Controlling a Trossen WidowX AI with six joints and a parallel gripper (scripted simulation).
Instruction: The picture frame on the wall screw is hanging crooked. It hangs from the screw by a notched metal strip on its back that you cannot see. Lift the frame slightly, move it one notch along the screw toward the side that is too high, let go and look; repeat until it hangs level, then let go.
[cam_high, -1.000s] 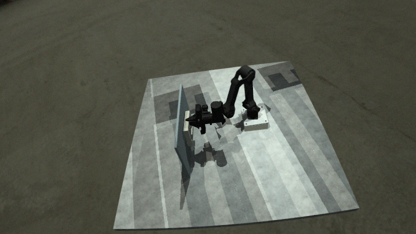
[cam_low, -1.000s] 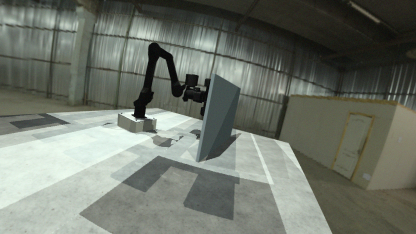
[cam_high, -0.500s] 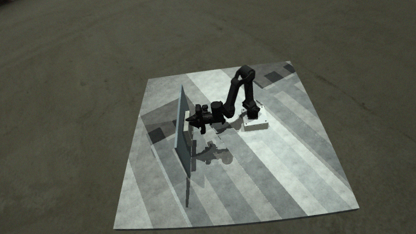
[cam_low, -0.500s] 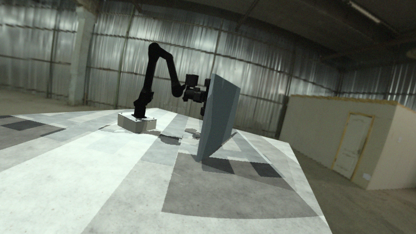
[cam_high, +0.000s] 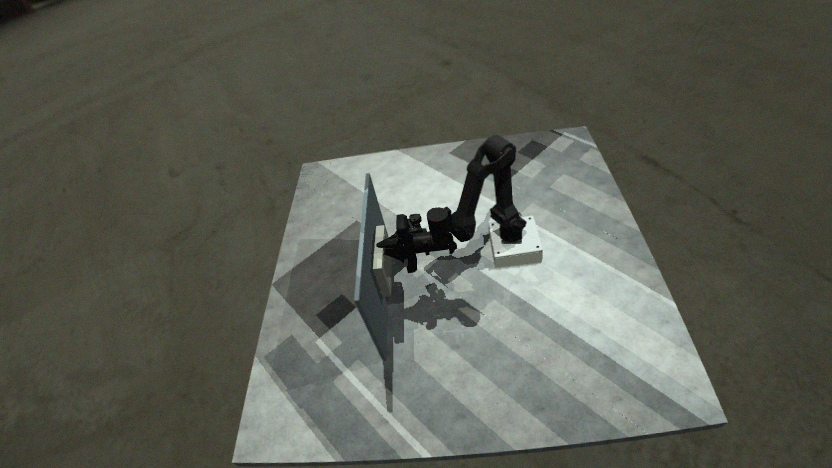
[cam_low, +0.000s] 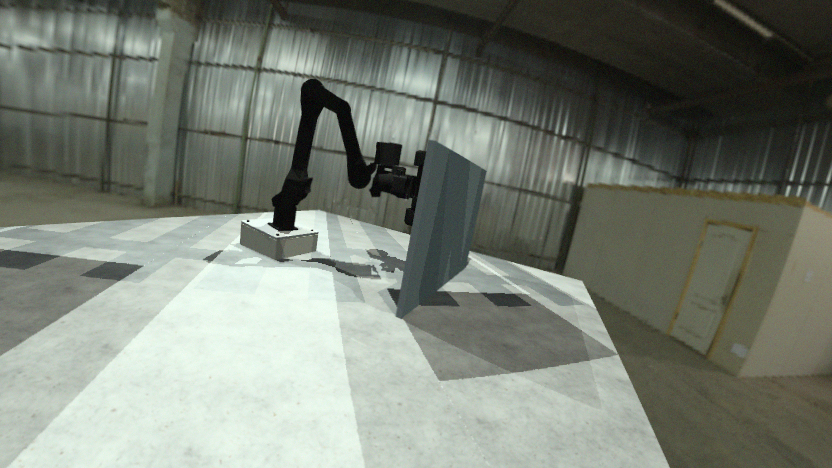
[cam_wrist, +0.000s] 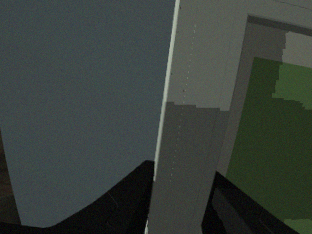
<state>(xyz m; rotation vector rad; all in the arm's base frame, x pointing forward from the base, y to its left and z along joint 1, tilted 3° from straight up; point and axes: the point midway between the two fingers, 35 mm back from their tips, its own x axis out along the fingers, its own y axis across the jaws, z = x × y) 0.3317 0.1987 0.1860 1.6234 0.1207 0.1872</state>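
The picture frame is 10 mm to the left of my gripper tip and 50 mm below it. From my gripper tip the other things lie so: grey-blue wall panel: 10 mm ahead, 10 mm to the left, 70 mm below.
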